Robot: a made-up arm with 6 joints.
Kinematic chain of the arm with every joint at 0, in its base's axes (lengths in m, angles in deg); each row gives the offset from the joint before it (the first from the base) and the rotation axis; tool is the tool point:
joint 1: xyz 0 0 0.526 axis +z
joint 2: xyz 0.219 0 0 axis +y
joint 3: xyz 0 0 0.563 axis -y
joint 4: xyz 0 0 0.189 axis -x
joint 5: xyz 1.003 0 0 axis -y
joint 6: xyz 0.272 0 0 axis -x
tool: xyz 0 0 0
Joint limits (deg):
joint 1: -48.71..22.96
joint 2: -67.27..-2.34
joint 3: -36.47..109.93
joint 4: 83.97..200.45
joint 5: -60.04..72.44
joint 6: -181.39..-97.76
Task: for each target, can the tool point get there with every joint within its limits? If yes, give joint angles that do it. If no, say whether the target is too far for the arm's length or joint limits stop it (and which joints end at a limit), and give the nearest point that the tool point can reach.
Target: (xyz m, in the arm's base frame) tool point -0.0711 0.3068 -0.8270
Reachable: no: joint limits stop it (at a limit: joint 1, joint 2, joint 3, joint 5) | nearest point 0.9563 0.4516 0.4245 | short by 1.626 m
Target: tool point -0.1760 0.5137 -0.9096
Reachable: no: joint limits stop it (at a limit: joint 1, joint 2, joint 3, joint 5) | nearest point -0.9377 1.1174 0.3773 | short by 1.613 m
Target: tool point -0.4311 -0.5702 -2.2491
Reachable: no: too far | nearest point -1.3313 -0.5962 0.3769 | short by 2.776 m
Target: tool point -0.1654 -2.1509 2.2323
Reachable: no: too far | nearest point 0.5284 -0.9577 1.8496 | short by 1.432 m
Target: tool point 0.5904 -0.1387 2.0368
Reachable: yes | joints -16.32 -36.81 11.25 120.05 8.01 -111.62
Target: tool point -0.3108 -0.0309 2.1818
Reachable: yes | joints -9.38 -47.47 37.54 108.58 -18.35 -162.38
